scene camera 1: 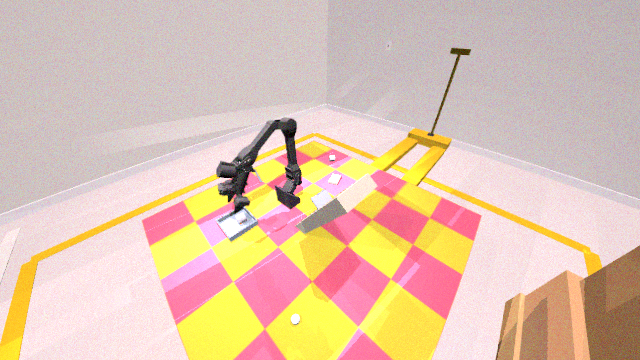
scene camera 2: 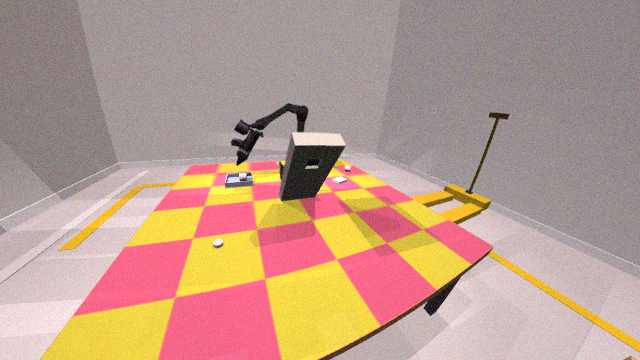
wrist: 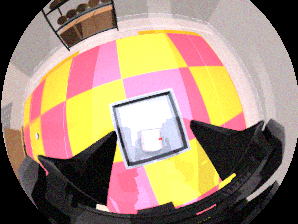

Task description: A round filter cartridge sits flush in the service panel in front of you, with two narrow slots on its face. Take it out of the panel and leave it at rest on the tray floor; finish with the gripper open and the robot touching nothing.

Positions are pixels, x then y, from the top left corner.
Scene:
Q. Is my gripper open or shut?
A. Open.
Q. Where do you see a service panel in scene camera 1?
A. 341,204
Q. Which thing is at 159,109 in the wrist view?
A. A grey tray.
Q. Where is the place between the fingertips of my gripper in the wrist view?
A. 154,129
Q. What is my gripper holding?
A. Nothing.

